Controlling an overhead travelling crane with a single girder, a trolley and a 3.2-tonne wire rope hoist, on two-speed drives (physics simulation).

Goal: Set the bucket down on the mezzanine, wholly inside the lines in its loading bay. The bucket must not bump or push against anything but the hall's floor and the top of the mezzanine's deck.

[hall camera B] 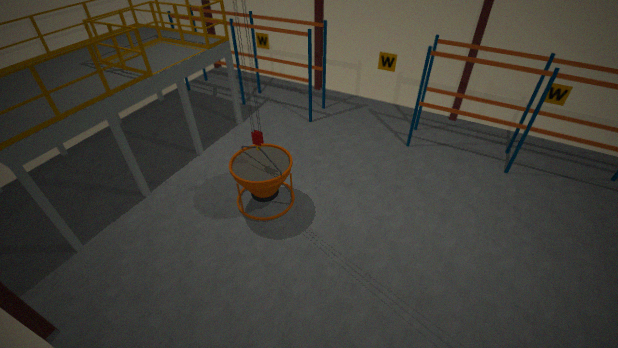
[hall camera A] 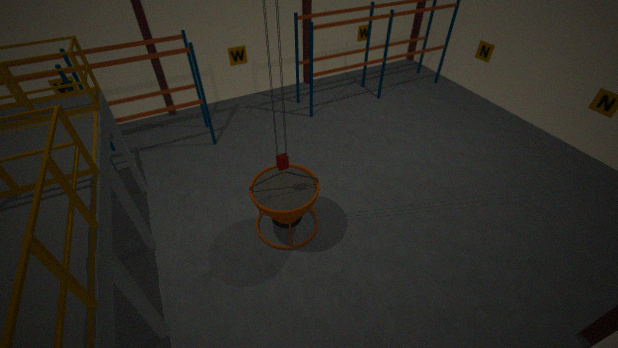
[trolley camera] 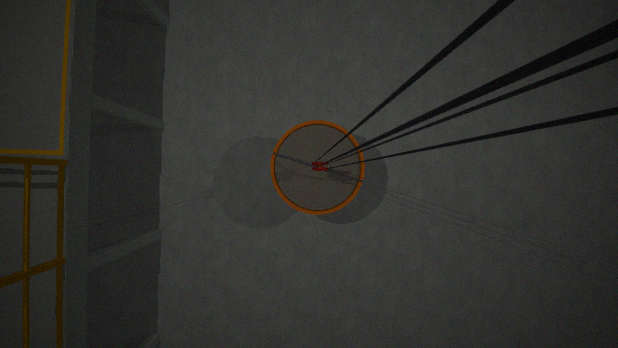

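Observation:
The orange bucket hangs upright on its slings, with its round base ring a little above the hall floor and two shadows beside it. My hook with its red block is above the bucket's mouth and carries the slings; the hook itself is too small to see clearly. The mezzanine stands to the left, its deck higher than the bucket. In the trolley view, yellow lines mark a corner of the loading bay at the upper left; the rest is cut off.
Yellow railings stand along the mezzanine's edge, beside the bay. Grey columns carry the deck. Racks with blue posts and orange beams stand near the W wall.

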